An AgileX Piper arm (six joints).
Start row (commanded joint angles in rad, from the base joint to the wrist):
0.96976, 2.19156, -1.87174, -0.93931, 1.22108, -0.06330
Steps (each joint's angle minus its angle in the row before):
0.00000, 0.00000, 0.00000, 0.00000, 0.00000, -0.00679
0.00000, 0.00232, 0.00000, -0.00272, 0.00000, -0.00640
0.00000, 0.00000, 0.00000, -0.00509, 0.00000, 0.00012
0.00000, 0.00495, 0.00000, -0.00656, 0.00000, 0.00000
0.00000, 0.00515, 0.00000, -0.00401, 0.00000, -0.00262
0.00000, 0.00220, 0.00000, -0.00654, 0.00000, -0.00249
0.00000, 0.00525, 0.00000, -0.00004, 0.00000, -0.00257
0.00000, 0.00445, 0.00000, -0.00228, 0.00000, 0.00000
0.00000, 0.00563, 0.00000, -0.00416, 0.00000, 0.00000
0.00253, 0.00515, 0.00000, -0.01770, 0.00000, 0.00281
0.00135, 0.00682, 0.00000, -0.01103, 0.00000, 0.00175
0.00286, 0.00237, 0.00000, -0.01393, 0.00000, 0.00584
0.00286, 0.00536, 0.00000, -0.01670, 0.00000, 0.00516
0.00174, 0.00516, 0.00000, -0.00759, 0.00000, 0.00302
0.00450, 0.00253, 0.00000, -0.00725, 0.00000, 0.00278
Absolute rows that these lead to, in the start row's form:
0.96976, 2.19156, -1.87174, -0.93931, 1.22108, -0.07009
0.96976, 2.19388, -1.87174, -0.94203, 1.22108, -0.07649
0.96976, 2.19388, -1.87174, -0.94712, 1.22108, -0.07637
0.96976, 2.19883, -1.87174, -0.95368, 1.22108, -0.07637
0.96976, 2.20398, -1.87174, -0.95769, 1.22108, -0.07899
0.96976, 2.20618, -1.87174, -0.96423, 1.22108, -0.08148
0.96976, 2.21143, -1.87174, -0.96427, 1.22108, -0.08405
0.96976, 2.21588, -1.87174, -0.96655, 1.22108, -0.08405
0.96976, 2.22151, -1.87174, -0.97071, 1.22108, -0.08405
0.97229, 2.22666, -1.87174, -0.98841, 1.22108, -0.08124
0.97364, 2.23348, -1.87174, -0.99944, 1.22108, -0.07949
0.97650, 2.23585, -1.87174, -1.01337, 1.22108, -0.07365
0.97936, 2.24121, -1.87174, -1.03007, 1.22108, -0.06849
0.98110, 2.24637, -1.87174, -1.03766, 1.22108, -0.06547
0.98560, 2.24890, -1.87174, -1.04491, 1.22108, -0.06269

